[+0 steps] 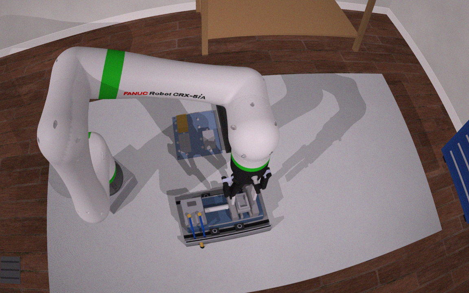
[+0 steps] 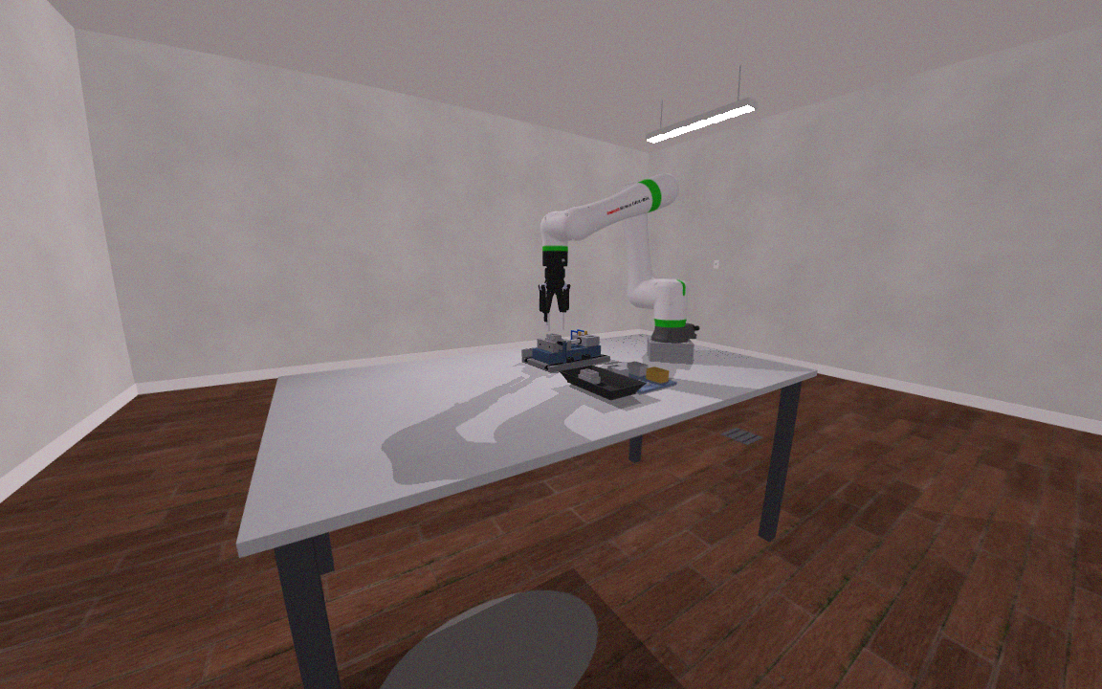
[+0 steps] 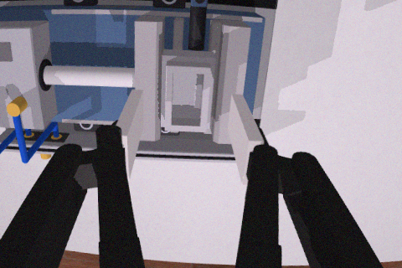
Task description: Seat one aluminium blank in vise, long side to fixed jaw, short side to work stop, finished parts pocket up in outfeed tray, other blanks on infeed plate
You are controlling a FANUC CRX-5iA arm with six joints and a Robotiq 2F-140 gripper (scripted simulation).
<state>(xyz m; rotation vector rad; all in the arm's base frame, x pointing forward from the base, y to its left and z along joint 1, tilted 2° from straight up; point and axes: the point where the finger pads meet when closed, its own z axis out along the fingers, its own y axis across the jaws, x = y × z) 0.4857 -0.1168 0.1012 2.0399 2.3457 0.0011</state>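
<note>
Now: the moving jaw 3 cm behind my hand and 9 cm below it. From my hand the other things lie so: fixed jaw: 3 cm ahead, 1 cm to the left, 9 cm below; white piston rod: 8 cm behind, 1 cm to the right, 8 cm below; dark work stop rod: 5 cm to the left, 7 cm below.
</note>
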